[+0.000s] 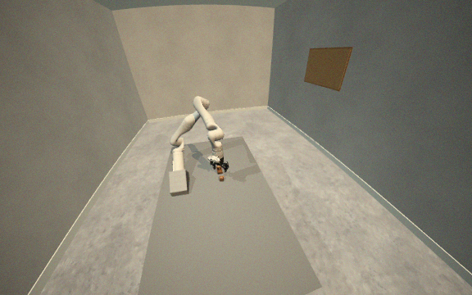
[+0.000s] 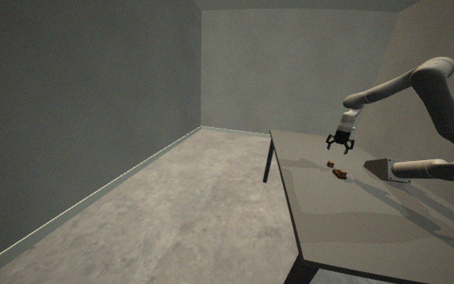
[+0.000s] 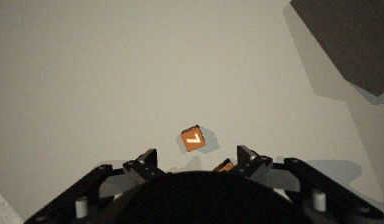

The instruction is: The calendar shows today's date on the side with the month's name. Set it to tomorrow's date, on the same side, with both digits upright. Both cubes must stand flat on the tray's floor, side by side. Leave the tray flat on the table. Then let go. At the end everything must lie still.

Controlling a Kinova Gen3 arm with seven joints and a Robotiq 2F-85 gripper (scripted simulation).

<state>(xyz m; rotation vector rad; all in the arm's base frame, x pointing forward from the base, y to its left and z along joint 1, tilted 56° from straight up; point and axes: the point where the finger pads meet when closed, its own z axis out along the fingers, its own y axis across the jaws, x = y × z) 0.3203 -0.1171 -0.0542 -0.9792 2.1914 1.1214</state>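
The digit cube lies 100 mm below my hand. Also, from my hand: orange tray (10 mm ahead, 110 mm to the left, 110 mm below).
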